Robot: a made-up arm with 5 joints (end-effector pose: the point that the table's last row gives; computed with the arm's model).
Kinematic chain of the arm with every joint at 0, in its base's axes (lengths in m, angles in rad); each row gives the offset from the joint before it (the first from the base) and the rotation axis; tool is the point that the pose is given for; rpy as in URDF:
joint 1: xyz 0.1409 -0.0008 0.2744 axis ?
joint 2: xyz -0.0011 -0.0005 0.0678 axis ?
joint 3: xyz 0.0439 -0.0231 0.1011 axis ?
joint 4: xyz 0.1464 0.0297 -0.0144 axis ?
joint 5: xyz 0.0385 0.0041 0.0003 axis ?
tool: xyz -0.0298 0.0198 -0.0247 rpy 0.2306 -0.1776 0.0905
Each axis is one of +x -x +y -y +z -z.
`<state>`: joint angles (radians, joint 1 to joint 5).
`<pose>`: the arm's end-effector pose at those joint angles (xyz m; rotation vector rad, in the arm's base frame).
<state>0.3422 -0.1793 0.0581 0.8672 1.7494</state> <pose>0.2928 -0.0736 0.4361 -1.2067 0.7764 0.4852</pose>
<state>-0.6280 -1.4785 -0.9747 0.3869 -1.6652</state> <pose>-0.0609 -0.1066 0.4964 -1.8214 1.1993 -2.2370</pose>
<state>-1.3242 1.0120 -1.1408 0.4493 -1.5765</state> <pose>0.1730 0.2691 0.3796 1.4198 1.1116 0.6248</pose>
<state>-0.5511 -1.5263 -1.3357 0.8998 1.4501</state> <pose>-0.0399 -0.1259 0.4614 -0.4561 -1.8502 -0.6770</pose>
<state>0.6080 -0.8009 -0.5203 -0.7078 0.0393</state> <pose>0.1786 0.0083 0.6013 -0.6394 -2.0730 -0.0662</pose>
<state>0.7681 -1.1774 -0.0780 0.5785 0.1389</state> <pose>0.1629 0.0146 0.5407 -0.2648 -0.8042 -0.5709</pose>
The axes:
joint 1: -z
joint 2: +y
joint 3: +y
joint 4: +y
joint 5: -x

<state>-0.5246 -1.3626 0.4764 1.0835 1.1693</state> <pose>0.1571 0.0030 0.4816 -0.9212 -0.1393 0.7675</pose>
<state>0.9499 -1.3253 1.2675 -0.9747 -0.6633</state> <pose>0.2144 -0.0330 0.4073 0.1831 -1.3820 -0.2717</pose>
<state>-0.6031 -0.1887 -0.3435 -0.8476 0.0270</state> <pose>0.2747 0.1269 0.5154 0.5670 -1.4751 0.7197</pose>
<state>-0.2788 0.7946 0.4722 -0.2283 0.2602</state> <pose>0.2419 0.0520 0.2157 -0.0764 0.8901 0.3883</pose>
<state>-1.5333 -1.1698 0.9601 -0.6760 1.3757</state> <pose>0.1546 0.0919 0.4301 -0.2523 -1.4660 0.9444</pose>
